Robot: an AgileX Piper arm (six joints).
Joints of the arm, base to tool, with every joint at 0 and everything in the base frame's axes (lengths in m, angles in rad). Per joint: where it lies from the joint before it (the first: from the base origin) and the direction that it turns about. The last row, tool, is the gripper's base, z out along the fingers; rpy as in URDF.
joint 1: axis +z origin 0 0 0.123
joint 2: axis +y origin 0 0 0
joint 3: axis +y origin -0.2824 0 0.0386
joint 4: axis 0.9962 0 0.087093 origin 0.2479 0 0.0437
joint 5: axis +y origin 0 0 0
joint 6: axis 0.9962 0 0.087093 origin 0.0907 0 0.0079
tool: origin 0 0 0 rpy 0 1.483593 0
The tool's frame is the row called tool.
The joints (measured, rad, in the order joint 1, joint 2, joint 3, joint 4, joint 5, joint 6), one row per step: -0.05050 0.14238 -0.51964 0.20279 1.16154 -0.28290; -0.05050 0.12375 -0.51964 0.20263 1.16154 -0.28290; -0.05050 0.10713 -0.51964 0.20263 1.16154 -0.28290; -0.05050 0.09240 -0.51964 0.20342 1.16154 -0.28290; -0.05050 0.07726 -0.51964 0.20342 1.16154 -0.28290; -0.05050 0.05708 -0.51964 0.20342 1.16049 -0.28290; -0.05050 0.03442 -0.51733 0.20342 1.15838 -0.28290; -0.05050 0.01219 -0.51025 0.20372 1.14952 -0.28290; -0.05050 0.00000 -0.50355 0.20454 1.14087 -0.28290; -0.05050 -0.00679 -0.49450 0.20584 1.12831 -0.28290; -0.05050 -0.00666 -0.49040 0.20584 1.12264 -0.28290; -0.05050 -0.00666 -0.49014 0.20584 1.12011 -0.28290; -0.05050 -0.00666 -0.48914 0.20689 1.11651 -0.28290; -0.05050 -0.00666 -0.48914 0.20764 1.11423 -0.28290; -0.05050 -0.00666 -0.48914 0.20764 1.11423 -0.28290
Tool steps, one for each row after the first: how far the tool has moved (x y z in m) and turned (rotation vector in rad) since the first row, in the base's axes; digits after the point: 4 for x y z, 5 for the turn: -0.0029 0.0001 0.0001 -0.00108 -0.01860 -0.00007; -0.0054 0.0003 0.0002 -0.00192 -0.03520 -0.00007; -0.0077 0.0004 0.0003 -0.00197 -0.04994 0.00030; -0.0100 0.0006 0.0003 -0.00273 -0.06506 0.00030; -0.0130 0.0007 0.0003 -0.00370 -0.08625 0.00012; -0.0162 0.0008 -0.0003 -0.00463 -0.10865 -0.00024; -0.0183 0.0009 -0.0017 -0.00467 -0.13251 -0.00163; -0.0190 0.0009 -0.0030 -0.00378 -0.14653 -0.00273; -0.0184 0.0009 -0.0045 -0.00188 -0.15667 -0.00430; -0.0177 0.0008 -0.0052 -0.00138 -0.15802 -0.00531; -0.0176 0.0008 -0.0051 -0.00124 -0.16025 -0.00576; -0.0173 0.0009 -0.0051 -0.00008 -0.16283 -0.00589; -0.0172 0.0009 -0.0049 0.00070 -0.16510 -0.00593; -0.0172 0.0009 -0.0049 0.00070 -0.16510 -0.00593
